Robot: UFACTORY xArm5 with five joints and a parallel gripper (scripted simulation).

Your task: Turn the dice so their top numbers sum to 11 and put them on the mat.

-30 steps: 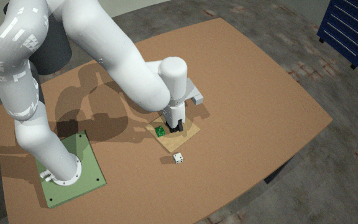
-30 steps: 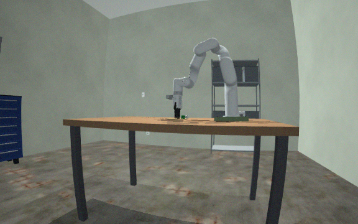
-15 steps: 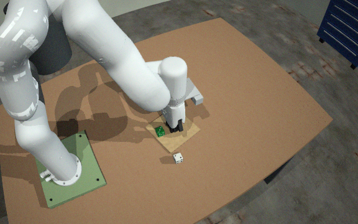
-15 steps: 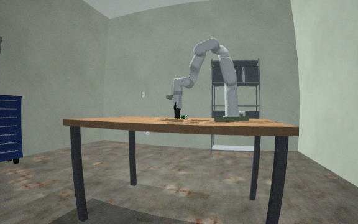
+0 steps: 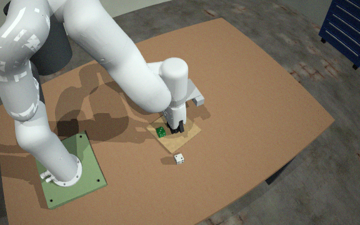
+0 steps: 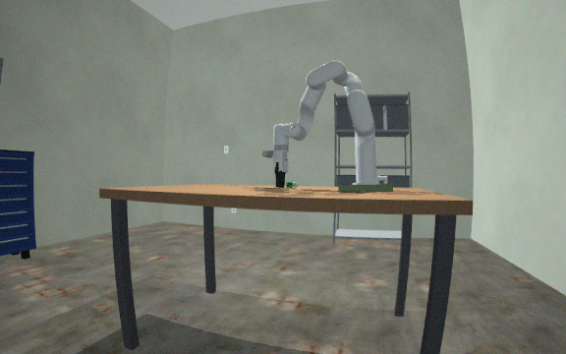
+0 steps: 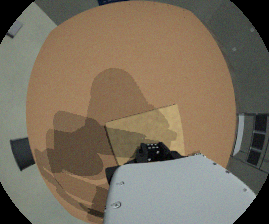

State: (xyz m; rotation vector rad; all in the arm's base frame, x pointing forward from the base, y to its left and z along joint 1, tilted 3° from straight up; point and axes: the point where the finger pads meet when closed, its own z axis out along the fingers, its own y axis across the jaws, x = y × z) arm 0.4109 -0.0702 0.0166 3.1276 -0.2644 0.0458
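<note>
My gripper is now 1 cm above the black die. Also, from my hand: tan mat 2 cm below; then green die 5 cm behind, 1 cm to the left, 1 cm below; then white die 6 cm behind, 11 cm to the right, 1 cm below.
</note>
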